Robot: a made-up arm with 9 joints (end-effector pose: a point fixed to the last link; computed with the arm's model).
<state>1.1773 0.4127 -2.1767 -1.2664 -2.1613 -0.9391 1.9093 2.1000 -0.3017</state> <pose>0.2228 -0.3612 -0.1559 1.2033 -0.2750 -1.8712</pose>
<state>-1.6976 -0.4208 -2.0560 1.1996 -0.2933 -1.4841 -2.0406 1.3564 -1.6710</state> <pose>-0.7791 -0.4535 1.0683 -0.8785 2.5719 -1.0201</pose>
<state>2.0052 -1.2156 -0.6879 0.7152 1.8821 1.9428 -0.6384 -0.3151 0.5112</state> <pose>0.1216 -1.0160 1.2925 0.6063 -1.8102 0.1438</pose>
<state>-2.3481 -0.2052 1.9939 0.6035 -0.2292 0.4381 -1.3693 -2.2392 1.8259</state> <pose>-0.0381 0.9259 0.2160 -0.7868 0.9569 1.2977</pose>
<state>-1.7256 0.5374 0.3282 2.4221 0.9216 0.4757 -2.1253 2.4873 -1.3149</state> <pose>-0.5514 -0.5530 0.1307 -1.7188 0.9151 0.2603</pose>
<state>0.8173 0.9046 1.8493 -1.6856 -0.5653 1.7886 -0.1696 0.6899 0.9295</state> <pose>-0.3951 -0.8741 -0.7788 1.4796 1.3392 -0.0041</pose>
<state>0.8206 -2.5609 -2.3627 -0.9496 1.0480 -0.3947 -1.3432 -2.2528 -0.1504</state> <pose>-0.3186 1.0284 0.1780 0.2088 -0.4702 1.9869</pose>
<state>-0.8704 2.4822 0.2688 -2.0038 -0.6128 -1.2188 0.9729 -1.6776 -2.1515</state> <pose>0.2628 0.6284 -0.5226 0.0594 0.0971 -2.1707</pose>
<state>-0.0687 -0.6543 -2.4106 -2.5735 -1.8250 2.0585 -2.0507 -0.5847 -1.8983</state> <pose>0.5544 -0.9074 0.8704 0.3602 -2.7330 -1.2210</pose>
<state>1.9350 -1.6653 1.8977 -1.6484 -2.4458 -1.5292 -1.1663 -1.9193 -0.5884</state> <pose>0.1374 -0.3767 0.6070 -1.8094 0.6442 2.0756</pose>
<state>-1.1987 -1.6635 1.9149 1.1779 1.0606 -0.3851 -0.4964 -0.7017 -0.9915</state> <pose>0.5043 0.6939 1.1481 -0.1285 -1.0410 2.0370</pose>
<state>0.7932 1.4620 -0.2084 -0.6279 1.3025 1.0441 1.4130 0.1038 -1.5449</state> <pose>0.5152 -0.4231 0.0397 0.8256 -1.1955 0.7642</pose>
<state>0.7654 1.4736 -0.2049 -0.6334 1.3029 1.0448 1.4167 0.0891 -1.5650</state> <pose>0.4989 -0.4334 0.0355 0.8141 -1.2217 0.7387</pose>
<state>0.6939 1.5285 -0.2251 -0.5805 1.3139 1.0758 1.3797 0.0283 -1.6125</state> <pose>0.4520 -0.4799 0.0071 0.7787 -1.3328 0.6674</pose>
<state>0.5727 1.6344 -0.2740 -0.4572 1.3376 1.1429 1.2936 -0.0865 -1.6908</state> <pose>0.3544 -0.5557 -0.0610 0.6921 -1.5374 0.5351</pose>
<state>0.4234 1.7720 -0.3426 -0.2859 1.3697 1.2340 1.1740 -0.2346 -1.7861</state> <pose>0.2064 -0.6152 -0.1765 0.5333 -1.7788 0.3503</pose>
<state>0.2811 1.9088 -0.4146 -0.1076 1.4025 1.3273 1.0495 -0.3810 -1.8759</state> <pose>0.0495 -0.6128 -0.3202 0.3278 -1.9736 0.1506</pose>
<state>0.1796 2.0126 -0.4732 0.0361 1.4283 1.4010 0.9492 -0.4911 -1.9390</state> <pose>-0.0599 -0.5619 -0.4459 0.1510 -2.0792 -0.0119</pose>
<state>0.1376 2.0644 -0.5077 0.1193 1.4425 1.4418 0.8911 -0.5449 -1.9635</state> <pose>-0.1037 -0.5208 -0.5184 0.0650 -2.1119 -0.1002</pose>
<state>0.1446 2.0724 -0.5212 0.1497 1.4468 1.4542 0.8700 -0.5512 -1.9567</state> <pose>-0.1027 -0.5159 -0.5423 0.0636 -2.1083 -0.1218</pose>
